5 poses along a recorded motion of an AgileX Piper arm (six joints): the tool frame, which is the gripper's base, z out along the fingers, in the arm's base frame.
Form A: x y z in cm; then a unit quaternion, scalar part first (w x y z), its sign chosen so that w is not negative.
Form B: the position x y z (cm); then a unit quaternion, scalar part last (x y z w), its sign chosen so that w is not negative. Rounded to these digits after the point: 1 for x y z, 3 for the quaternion.
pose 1, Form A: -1.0 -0.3 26.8 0.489 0.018 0.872 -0.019
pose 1, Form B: -1.0 -0.3 26.8 0.018 0.872 -0.019 0.489
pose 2, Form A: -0.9 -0.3 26.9 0.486 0.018 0.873 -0.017
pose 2, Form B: -0.9 -0.3 26.9 0.018 0.873 -0.017 0.486
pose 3, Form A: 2.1 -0.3 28.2 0.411 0.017 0.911 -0.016
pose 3, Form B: 2.1 -0.3 28.2 0.017 0.911 -0.016 0.411
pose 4, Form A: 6.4 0.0 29.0 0.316 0.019 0.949 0.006
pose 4, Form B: 6.4 0.0 29.0 0.019 0.949 0.006 0.316
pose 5, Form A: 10.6 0.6 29.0 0.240 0.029 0.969 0.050
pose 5, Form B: 10.6 0.6 29.0 0.029 0.969 0.050 0.240
